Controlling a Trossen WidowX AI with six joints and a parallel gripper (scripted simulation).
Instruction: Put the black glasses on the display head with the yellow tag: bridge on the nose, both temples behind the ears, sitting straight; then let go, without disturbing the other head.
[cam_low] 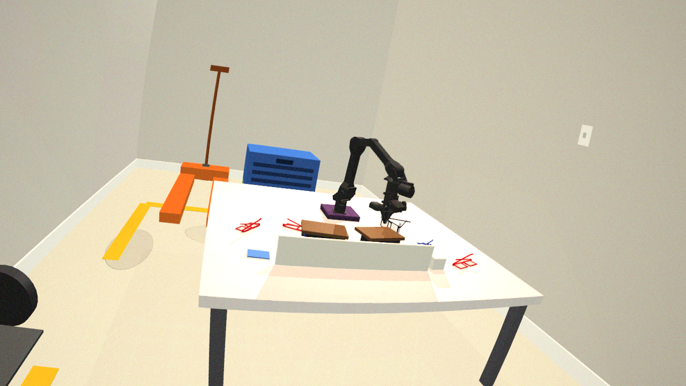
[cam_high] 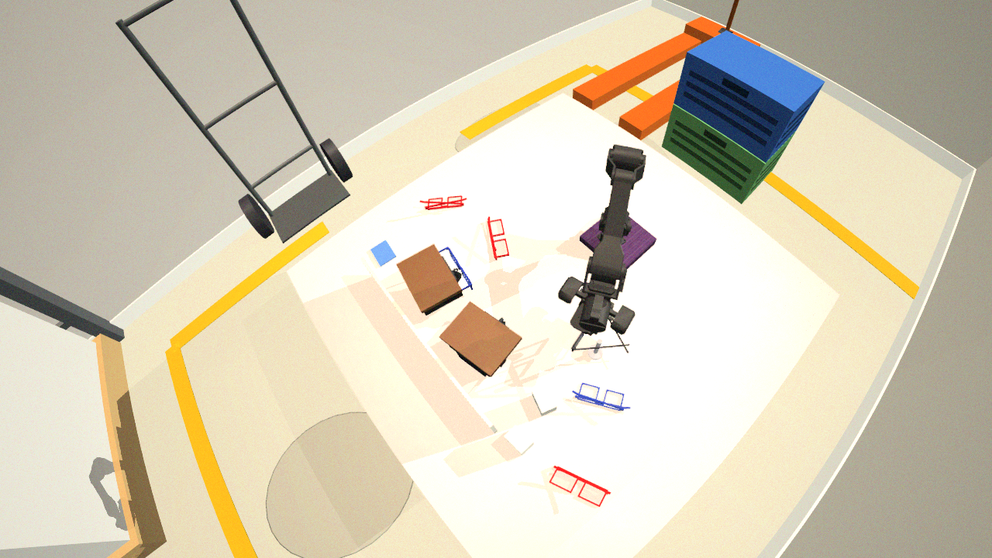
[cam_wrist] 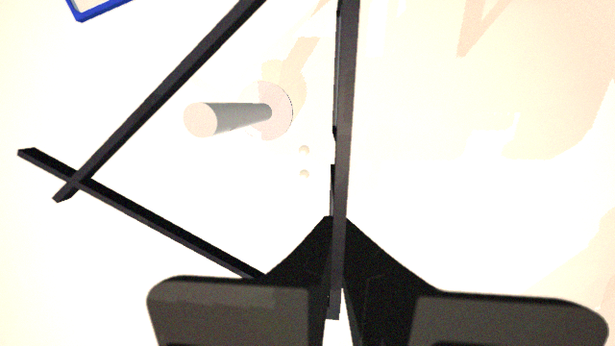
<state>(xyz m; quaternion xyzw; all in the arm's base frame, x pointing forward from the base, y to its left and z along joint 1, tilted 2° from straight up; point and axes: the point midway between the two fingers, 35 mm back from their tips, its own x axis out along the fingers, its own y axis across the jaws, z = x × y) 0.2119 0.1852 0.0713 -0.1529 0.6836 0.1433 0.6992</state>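
My gripper tip is 70 mm to the right of the grey peg, 40 mm above it and 30 mm short of it. Round my gripper tip: low panel: 400 mm ahead, 190 mm to the right, 10 mm below; blue tag: 540 mm to the right, 400 mm ahead, 60 mm below.
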